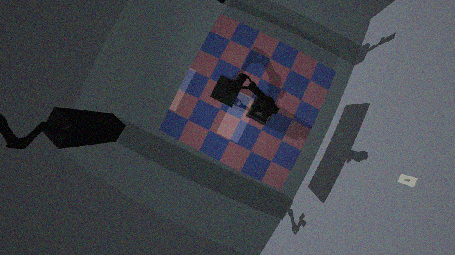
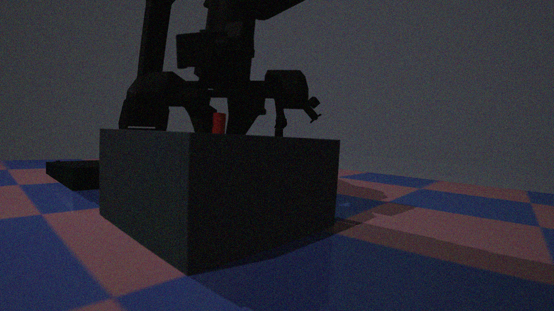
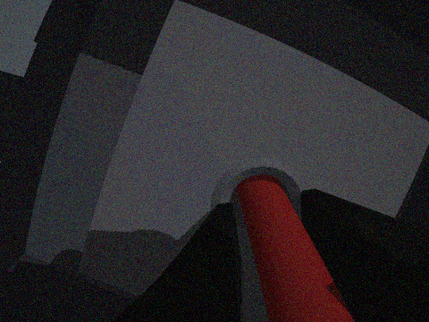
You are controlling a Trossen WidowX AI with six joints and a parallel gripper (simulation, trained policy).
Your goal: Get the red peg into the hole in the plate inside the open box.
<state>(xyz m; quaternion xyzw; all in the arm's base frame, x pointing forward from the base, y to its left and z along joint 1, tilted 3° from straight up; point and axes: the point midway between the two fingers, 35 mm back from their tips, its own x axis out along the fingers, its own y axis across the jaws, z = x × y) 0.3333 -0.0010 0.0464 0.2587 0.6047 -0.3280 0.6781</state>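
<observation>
The red peg is 20 mm above my gripper tip. Also, from my gripper tip: grey plate (20 mm below); then dark box (40 mm below).
</observation>
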